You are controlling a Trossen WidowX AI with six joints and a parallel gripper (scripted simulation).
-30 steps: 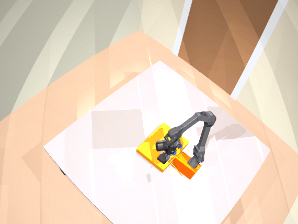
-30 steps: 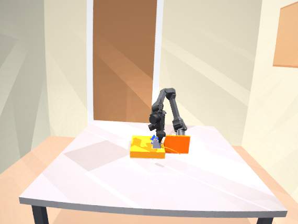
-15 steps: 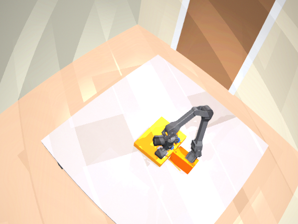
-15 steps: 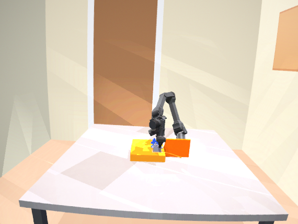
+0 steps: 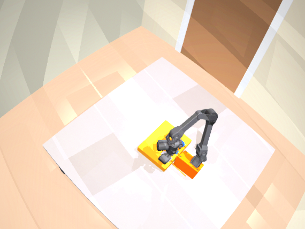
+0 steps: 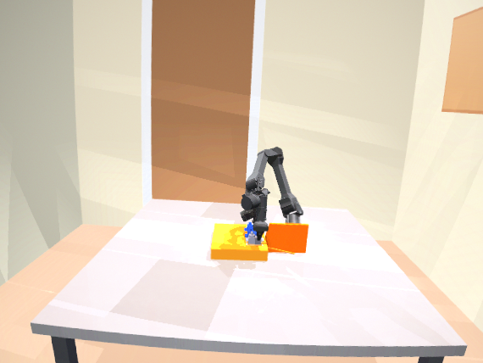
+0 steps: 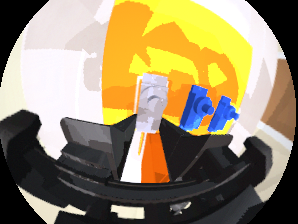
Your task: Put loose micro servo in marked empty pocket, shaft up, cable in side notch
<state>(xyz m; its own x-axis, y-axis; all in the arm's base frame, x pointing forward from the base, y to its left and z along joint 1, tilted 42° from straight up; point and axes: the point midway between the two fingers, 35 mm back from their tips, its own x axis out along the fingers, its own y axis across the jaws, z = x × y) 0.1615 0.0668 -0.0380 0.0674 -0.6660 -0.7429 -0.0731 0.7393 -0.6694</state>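
My gripper tip is now 130 mm short of the yellow deck, 70 mm to the left of it and 40 mm above it.
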